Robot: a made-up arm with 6 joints. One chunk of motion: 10 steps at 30 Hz.
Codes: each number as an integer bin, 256 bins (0 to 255) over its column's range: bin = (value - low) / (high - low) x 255, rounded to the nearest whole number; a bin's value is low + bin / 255 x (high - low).
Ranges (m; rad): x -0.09..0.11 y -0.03..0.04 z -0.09..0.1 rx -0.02..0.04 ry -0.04..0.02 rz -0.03..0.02
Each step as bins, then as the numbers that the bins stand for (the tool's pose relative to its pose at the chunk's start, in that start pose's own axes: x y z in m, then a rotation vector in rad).
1 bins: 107 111 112 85 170 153
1 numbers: -0.0061 0.0005 -0.0065 0.0000 0.0000 0.0000
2 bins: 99 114 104 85 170 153
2 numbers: -0.0124 0.0013 -0.0125 0.0000 0.0000 0.0000
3 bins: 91 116 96 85 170 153
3 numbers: -0.0186 0.0018 -0.0185 0.0000 0.0000 0.0000
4 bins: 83 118 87 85 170 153
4 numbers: -0.0249 0.0024 -0.0252 0.0000 0.0000 0.0000
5 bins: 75 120 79 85 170 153
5 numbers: -0.0312 0.0029 -0.0311 0.0000 0.0000 0.0000
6 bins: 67 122 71 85 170 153
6 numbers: -0.0375 0.0035 -0.0371 0.0000 0.0000 0.0000
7 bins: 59 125 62 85 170 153
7 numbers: -0.0437 0.0043 -0.0438 0.0000 0.0000 0.0000
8 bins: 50 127 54 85 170 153
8 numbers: -0.0508 0.0049 -0.0498 0.0000 0.0000 0.0000
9 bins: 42 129 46 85 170 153
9 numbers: -0.0571 0.0054 -0.0557 0.0000 0.0000 0.0000
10 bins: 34 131 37 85 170 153
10 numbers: -0.0633 0.0060 -0.0624 0.0000 0.0000 0.0000
